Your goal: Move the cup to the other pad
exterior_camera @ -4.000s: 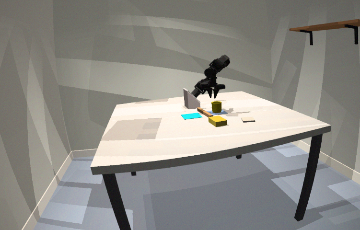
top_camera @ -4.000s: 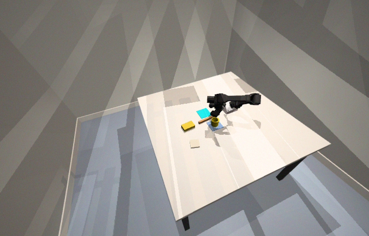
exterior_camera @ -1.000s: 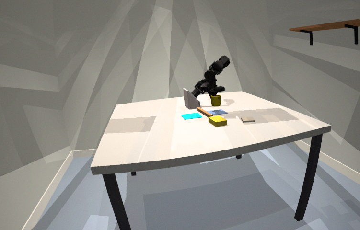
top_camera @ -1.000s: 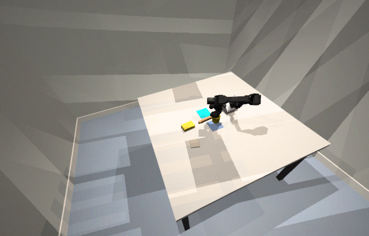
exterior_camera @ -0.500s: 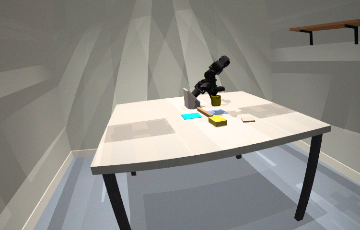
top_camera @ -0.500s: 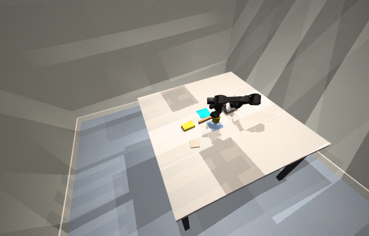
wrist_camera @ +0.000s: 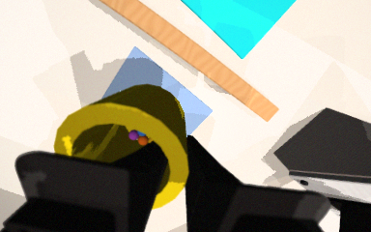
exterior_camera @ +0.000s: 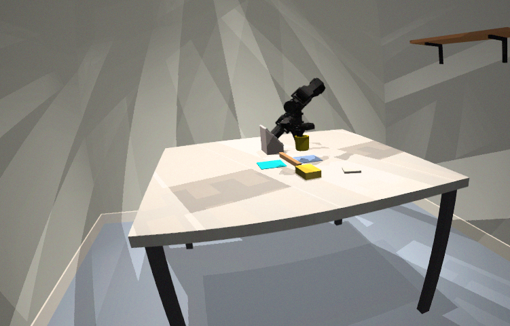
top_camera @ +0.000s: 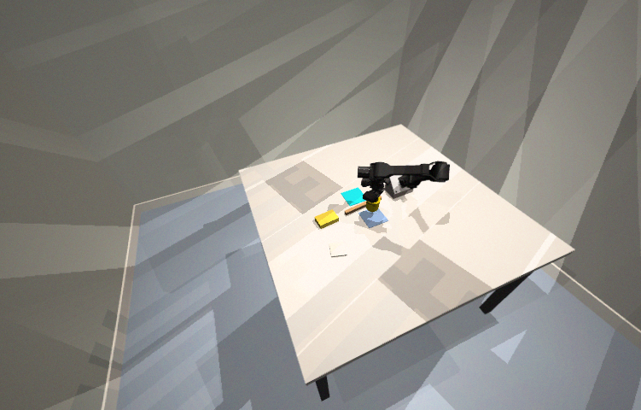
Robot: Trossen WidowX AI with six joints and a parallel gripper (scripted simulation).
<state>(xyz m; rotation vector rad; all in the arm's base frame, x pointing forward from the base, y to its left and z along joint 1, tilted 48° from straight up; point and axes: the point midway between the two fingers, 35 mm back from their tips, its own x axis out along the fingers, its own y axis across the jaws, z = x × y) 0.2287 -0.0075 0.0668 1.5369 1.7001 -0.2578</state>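
The cyan pad lies 3 cm ahead of my gripper tip, 15 cm to the right of it and 9 cm below it. The rest, counted from my gripper tip: wooden stick 3 cm ahead, 6 cm to the right, 8 cm below; yellow cup 2 cm ahead, 1 cm to the left; light blue pad 3 cm ahead, 4 cm to the left, 9 cm below.
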